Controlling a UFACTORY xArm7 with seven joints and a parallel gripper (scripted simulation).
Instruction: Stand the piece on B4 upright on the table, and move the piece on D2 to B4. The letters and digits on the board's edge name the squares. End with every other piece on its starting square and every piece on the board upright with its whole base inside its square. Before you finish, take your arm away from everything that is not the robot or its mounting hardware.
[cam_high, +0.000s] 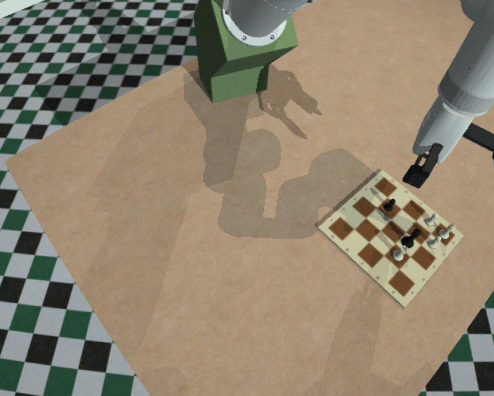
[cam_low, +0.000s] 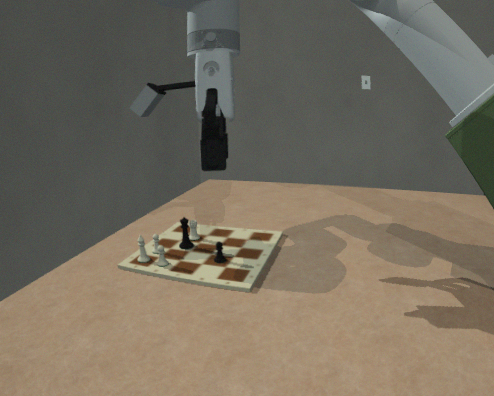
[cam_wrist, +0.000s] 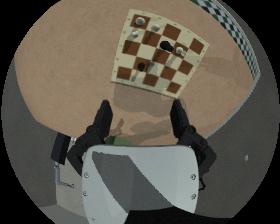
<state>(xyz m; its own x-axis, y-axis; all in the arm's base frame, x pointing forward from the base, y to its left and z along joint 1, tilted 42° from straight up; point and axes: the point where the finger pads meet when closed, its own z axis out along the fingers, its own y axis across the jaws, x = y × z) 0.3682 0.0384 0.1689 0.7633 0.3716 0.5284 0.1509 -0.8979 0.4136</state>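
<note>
My hand is 14 cm above the black pawn. The rest, counted from my hand: chessboard (4 cm ahead, 4 cm to the right, 16 cm below); then white rook-like piece (7 cm ahead, 8 cm to the right, 14 cm below); then black piece (7 cm ahead, 4 cm to the right, 13 cm below).
</note>
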